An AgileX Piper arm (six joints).
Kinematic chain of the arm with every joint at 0, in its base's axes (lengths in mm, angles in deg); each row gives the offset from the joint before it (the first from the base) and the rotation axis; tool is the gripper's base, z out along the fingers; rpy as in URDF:
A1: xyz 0 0 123 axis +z
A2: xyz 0 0 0 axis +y
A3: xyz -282.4 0 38.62 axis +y
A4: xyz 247.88 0 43.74 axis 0.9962 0 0.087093
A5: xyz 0 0 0 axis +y
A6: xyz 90.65 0 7.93 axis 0.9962 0 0.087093
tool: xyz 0 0 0 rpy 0 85.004 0
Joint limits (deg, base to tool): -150..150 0..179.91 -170..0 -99.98..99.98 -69.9..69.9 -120..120
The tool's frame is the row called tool.
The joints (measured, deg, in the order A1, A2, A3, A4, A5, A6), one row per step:
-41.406 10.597 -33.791 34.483 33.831 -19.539
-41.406 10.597 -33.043 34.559 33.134 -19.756
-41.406 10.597 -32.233 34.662 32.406 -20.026
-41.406 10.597 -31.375 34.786 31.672 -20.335
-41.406 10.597 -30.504 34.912 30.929 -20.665
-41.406 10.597 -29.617 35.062 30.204 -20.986
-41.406 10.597 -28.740 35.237 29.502 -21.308
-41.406 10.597 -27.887 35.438 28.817 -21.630
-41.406 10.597 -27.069 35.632 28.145 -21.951
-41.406 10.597 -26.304 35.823 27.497 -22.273
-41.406 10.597 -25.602 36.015 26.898 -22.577
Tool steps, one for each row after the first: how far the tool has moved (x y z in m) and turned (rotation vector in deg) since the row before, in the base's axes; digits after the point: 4 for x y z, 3 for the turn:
0.0011 -0.0016 -0.0029 0.104 0.049 -0.311
0.0012 -0.0017 -0.0032 0.102 0.081 -0.318
0.0013 -0.0017 -0.0035 0.108 0.120 -0.315
0.0012 -0.0017 -0.0036 0.093 0.135 -0.323
0.0012 -0.0017 -0.0037 0.133 0.148 -0.309
0.0012 -0.0016 -0.0037 0.150 0.149 -0.292
0.0011 -0.0015 -0.0036 0.157 0.133 -0.278
0.0010 -0.0015 -0.0035 0.133 0.125 -0.280
0.0009 -0.0014 -0.0032 0.104 0.110 -0.273
0.0008 -0.0012 -0.0030 0.097 0.095 -0.251

